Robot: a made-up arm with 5 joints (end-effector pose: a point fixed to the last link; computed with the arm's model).
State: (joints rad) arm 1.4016 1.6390 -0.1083 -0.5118 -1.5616
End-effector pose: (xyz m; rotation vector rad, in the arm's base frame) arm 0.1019 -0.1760 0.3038 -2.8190 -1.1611 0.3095
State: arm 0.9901 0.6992 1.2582 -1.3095 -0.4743
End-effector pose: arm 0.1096 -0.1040 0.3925 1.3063 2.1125 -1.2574
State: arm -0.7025 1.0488 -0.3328 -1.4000 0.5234
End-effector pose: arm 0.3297 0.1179 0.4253 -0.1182 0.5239 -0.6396
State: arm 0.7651 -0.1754 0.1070 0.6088 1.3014
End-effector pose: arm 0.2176 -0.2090 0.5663 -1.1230 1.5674 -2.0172
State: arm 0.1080 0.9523 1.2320 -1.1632 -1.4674
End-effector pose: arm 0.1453 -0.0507 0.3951 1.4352 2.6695 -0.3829
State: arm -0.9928 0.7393 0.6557 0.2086 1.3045
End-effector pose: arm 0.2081 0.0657 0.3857 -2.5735 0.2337 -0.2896
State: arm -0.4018 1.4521 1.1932 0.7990 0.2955
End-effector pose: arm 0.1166 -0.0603 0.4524 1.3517 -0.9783 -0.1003
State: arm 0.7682 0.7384 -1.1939 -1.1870 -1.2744
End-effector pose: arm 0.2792 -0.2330 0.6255 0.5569 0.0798 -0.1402
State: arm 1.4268 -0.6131 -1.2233 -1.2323 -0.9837
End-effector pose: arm 0.0678 -0.0012 0.7314 -0.6085 -1.0210 -0.6178
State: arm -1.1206 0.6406 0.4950 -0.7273 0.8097
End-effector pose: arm 0.2166 0.1264 0.4021 -1.3245 0.5181 -0.5046
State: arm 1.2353 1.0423 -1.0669 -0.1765 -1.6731
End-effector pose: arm 0.1803 -0.3260 0.5128 1.8379 0.7227 -0.2667
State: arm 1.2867 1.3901 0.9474 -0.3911 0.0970
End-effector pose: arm 0.0643 -0.0575 0.3843 -0.5463 -2.5623 0.2744
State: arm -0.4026 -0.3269 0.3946 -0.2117 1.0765
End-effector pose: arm 0.3024 0.0126 0.5562 -0.7417 0.4782 -1.3097
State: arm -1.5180 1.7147 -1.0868 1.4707 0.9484
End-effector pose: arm 0.1504 0.2054 0.3608 -3.0693 -0.0448 -0.2330
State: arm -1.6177 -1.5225 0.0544 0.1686 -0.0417
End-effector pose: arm 0.1273 -0.0061 0.6638 0.1989 0.5686 0.8873
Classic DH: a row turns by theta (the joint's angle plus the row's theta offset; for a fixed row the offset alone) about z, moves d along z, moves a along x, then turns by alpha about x. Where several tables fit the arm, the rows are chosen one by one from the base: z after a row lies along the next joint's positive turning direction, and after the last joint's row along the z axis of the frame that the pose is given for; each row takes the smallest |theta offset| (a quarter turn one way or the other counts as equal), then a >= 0, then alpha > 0; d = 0 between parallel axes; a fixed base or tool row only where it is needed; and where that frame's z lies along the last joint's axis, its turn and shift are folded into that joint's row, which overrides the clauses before.
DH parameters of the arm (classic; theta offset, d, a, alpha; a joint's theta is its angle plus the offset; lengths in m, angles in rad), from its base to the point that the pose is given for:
base (fixed): -0.2867 0 0.0976 3.1416
joint 1: -0.2867 -0.4905 0.0602 1.5708
joint 2: -1.4161 0 0.0915 0
joint 3: 1.4756 0 0.1412 0
joint 4: 1.5113 -0.0305 0.0075 -1.5708
joint 5: 0.367 -0.0227 0.0145 -2.5245
tool (fixed): -0.2972 -0.0008 0 0

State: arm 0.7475 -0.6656 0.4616 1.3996 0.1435
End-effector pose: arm 0.1742 -0.1530 0.5627 0.0672 2.7732 -1.2576
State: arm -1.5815 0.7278 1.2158 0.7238 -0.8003
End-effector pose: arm 0.1171 0.0154 0.4286 1.6660 -1.2877 1.6949
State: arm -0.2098 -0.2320 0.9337 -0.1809 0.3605
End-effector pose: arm 0.2635 -0.0321 0.4572 -0.7810 1.5710 -1.0512
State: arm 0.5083 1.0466 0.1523 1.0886 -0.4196
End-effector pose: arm 0.2173 -0.1300 0.3870 -0.0278 -2.2289 0.3389
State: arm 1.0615 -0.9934 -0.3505 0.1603 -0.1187
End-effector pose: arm 0.0937 -0.0967 0.6993 0.7073 0.0753 -1.6628
